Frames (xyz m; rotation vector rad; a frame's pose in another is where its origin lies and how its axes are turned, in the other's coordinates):
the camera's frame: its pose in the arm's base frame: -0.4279 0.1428 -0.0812 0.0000 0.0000 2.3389
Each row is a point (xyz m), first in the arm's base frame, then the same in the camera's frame.
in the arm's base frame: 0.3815 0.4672 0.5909
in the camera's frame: -0.3290 -0.8075 0.6721
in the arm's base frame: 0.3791 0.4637 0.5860
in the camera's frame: -0.3299 -0.8034 0.6672
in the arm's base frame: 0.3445 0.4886 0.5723
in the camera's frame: -0.2879 -0.7958 0.6535
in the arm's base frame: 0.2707 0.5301 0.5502
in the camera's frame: -0.2068 -0.7715 0.6314
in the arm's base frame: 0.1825 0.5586 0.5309
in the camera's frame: -0.1250 -0.7279 0.6121
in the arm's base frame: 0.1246 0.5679 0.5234
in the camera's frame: -0.0781 -0.6927 0.6046
